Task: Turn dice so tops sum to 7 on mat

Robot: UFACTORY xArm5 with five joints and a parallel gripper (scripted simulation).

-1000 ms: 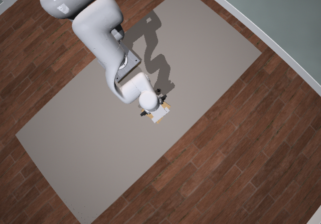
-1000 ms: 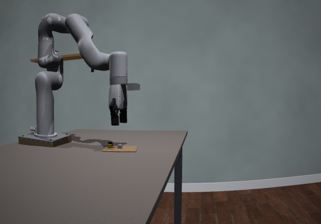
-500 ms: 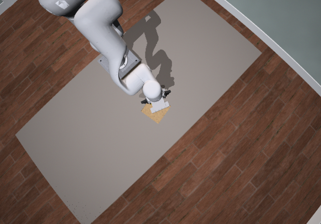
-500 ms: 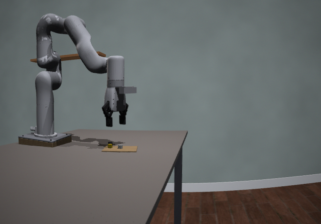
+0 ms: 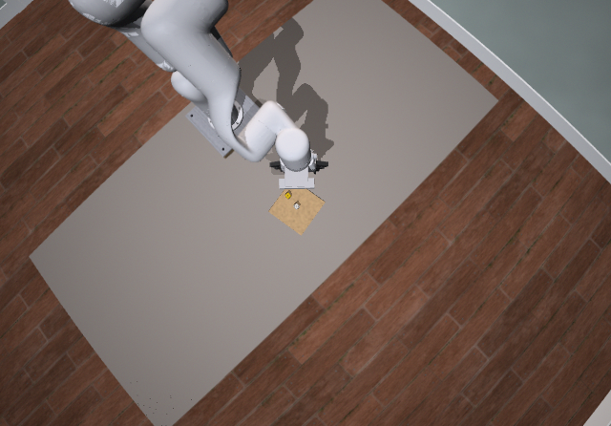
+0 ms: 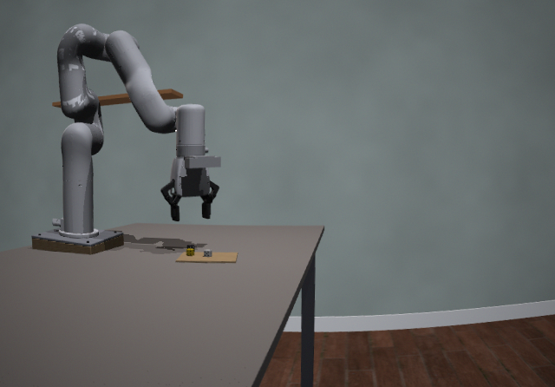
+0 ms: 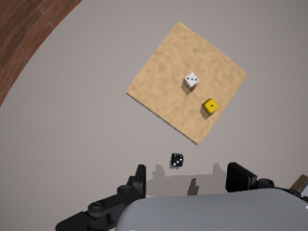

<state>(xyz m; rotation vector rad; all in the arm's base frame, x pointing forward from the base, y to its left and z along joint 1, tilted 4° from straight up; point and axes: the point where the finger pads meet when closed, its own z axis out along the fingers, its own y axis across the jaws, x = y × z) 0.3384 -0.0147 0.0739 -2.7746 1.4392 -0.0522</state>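
Right now my hand is 1 cm past the black die, 1 cm to the right of it and 9 cm above it. Round my hand: white die 5 cm ahead, 10 cm to the right, 8 cm below; yellow die 9 cm to the right, 8 cm below; tan mat 5 cm ahead, 10 cm to the right, 9 cm below.
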